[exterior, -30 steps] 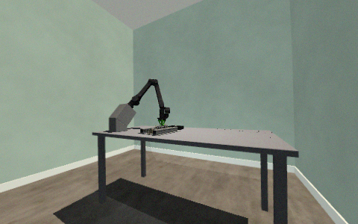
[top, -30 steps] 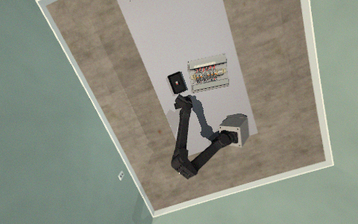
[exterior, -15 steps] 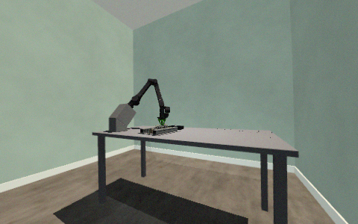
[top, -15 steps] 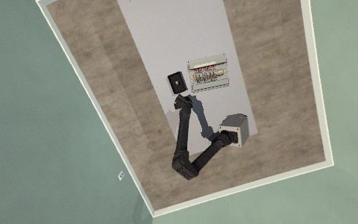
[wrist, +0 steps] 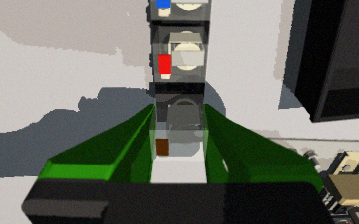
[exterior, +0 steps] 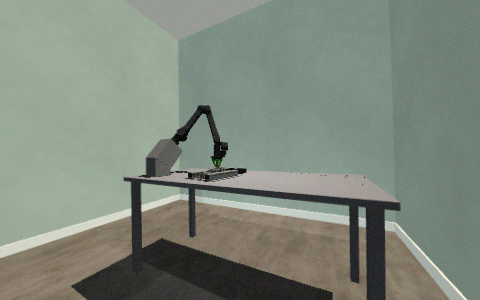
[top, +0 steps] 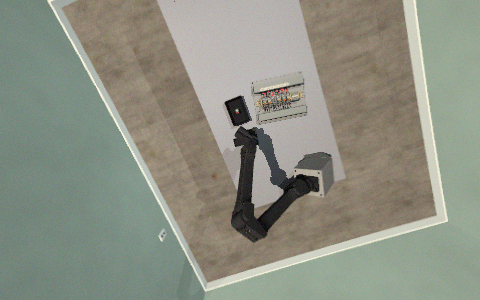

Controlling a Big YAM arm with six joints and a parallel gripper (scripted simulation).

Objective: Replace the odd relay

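Now: hand 50 mm above the dark stand and 30 mm to the right of it. Round my hand: black tray: 160 mm ahead, 60 mm to the left, 40 mm below.
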